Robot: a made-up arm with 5 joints.
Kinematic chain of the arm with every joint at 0, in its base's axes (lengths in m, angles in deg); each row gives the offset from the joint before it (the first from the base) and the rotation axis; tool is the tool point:
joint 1: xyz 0 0 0.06 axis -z
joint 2: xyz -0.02 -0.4 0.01 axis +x
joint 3: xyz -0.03 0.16 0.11 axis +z
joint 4: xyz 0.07 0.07 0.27 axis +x
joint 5: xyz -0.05 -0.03 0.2 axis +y
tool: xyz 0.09 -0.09 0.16
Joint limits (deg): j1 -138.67..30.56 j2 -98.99..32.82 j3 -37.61..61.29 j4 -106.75..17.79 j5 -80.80..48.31
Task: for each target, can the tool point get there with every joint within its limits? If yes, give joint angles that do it. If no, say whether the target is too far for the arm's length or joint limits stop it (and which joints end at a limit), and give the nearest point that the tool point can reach.
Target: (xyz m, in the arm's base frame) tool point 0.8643 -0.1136 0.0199
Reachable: no: joint limits stop it (at a limit: joint 1, joint 3) | nearest point 0.3827 0.0239 0.0284 | short by 0.501 m
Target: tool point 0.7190 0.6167 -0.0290
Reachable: no: joint limits stop it (at a limit: joint 1) | nearest point 0.3213 0.2901 0.0079 | short by 0.516 m
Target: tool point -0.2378 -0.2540 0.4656
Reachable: yes | joints -101.85 -40.59 32.33 -33.30 -59.29
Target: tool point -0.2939 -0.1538 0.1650
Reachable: yes | joints -113.01 -77.90 42.87 6.16 -52.04
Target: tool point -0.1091 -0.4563 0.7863
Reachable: yes | joints -35.32 17.78 51.26 -61.74 -60.98
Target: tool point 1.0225 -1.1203 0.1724
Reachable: no: too far | nearest point 0.5259 -0.5762 0.5567 | short by 0.831 m
